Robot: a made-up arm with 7 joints.
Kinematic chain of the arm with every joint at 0, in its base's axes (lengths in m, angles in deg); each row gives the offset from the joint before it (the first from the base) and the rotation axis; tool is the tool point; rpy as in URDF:
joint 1: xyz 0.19 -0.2 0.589 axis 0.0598 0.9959 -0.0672
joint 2: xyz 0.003 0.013 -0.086 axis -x
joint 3: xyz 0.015 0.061 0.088 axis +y
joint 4: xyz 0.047 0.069 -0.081 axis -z
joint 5: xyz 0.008 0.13 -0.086 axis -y
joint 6: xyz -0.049 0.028 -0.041 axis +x
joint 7: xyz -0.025 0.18 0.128 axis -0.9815 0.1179 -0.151
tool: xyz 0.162 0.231 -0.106 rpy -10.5 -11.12 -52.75
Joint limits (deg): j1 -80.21..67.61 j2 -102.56..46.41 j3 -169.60..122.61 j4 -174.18..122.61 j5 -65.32..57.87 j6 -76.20..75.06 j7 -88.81..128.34
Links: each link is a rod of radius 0.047 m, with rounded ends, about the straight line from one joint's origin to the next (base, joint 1, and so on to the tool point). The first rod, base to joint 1, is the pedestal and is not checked.
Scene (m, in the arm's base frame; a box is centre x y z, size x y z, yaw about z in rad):
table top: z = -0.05
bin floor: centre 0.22 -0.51 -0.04 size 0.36 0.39 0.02 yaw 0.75
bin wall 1: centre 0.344 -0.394 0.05 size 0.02 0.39 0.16 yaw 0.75
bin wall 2: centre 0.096 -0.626 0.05 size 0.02 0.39 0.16 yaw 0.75
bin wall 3: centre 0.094 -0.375 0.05 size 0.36 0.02 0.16 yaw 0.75
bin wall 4: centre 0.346 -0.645 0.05 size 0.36 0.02 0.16 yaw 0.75
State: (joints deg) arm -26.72 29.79 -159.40 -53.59 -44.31 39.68 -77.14
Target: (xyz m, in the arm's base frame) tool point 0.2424 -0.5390 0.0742
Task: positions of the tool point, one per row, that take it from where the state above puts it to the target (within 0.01 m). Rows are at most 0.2 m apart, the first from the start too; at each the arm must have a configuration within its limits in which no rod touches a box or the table.
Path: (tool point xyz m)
1: 0.1271 0.2912 0.2574
2: 0.0129 0.2835 0.3049
3: -0.0971 0.2281 0.3356
4: -0.1854 0.1300 0.3434
5: -0.2359 0.0003 0.3285
6: -0.2364 -0.1454 0.2968
7: -0.1814 -0.2887 0.2592
8: -0.0741 -0.4114 0.2298
9: 0.0736 -0.4982 0.2220
10: 0.2424 -0.5390 0.2467
11: 0.2430 -0.5450 0.1554
12: 0.2424 -0.5390 0.0742

